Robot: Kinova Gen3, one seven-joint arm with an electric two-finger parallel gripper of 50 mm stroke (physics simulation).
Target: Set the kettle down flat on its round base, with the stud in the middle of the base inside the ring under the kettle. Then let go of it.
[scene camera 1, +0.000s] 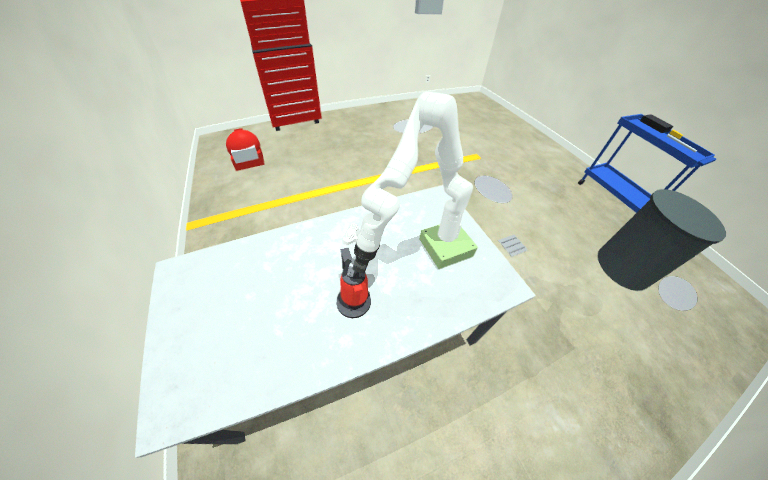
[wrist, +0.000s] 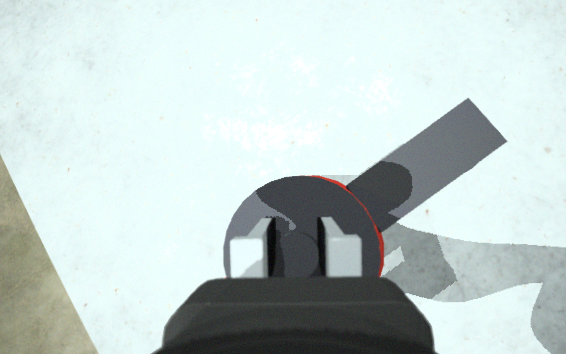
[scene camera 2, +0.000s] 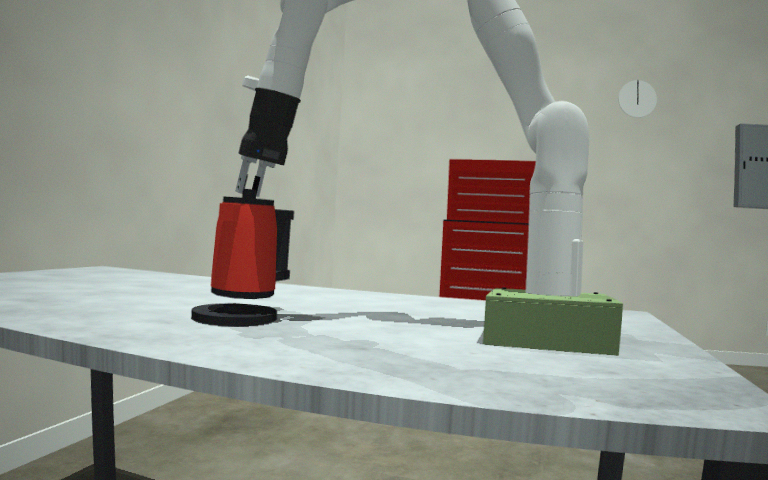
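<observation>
The red kettle (scene camera 1: 353, 292) (scene camera 2: 244, 249) (wrist: 300, 200) with its black lid and black handle hangs nearly upright, a small gap above the black round base (scene camera 1: 352, 311) (scene camera 2: 205, 316). In scene camera 2 its underside is slightly right of the base's middle. The base lies flat on the table, and the kettle hides it in the wrist view. My gripper (scene camera 1: 353, 273) (scene camera 2: 249, 189) (wrist: 296, 237) is shut on the knob of the kettle's lid. The stud cannot be made out in the base's shaded middle. The ring under the kettle is hidden.
The green block (scene camera 1: 448, 251) (scene camera 2: 552, 325) under the arm's foot stands on the table (scene camera 1: 226, 339) (scene camera 2: 396, 362), well to the right of the base. The table's front edge runs in front of the base. A red drawer cabinet (scene camera 1: 288, 84) (scene camera 2: 487, 226) stands beyond the table.
</observation>
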